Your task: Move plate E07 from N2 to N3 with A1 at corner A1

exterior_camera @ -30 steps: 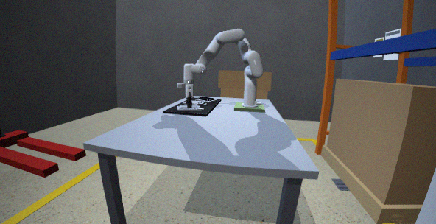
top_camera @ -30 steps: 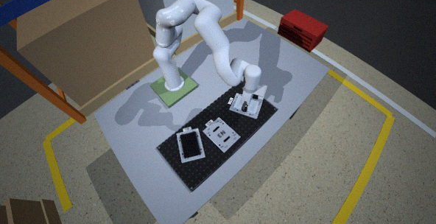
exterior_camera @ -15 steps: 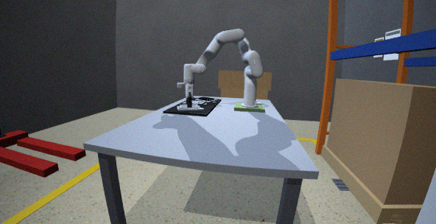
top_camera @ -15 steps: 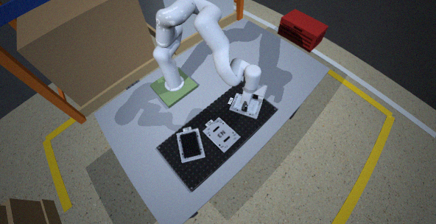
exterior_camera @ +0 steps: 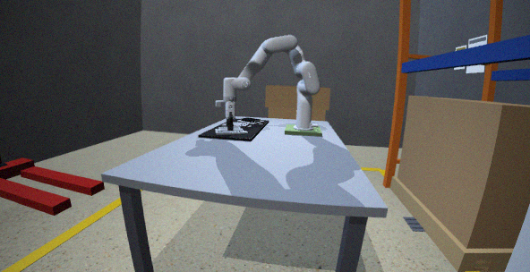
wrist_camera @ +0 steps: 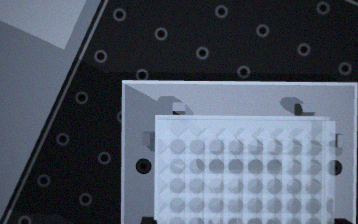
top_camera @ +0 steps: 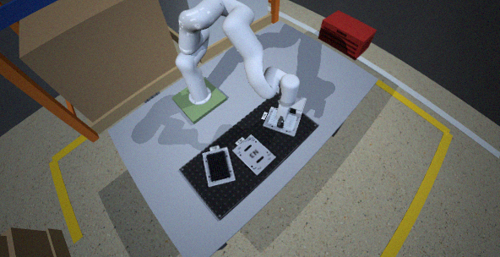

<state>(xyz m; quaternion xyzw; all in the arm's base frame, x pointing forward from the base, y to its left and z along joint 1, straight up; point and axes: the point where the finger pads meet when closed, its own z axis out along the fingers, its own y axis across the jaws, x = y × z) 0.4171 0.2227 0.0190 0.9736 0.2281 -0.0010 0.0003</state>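
Now: hand 1 cm above the white well plate. The rest, counted from my hand: nest N2 (2 cm below); black well plate (2 cm behind, 39 cm to the right, 1 cm below); nest N3 (4 cm ahead, 22 cm to the right, 2 cm below).
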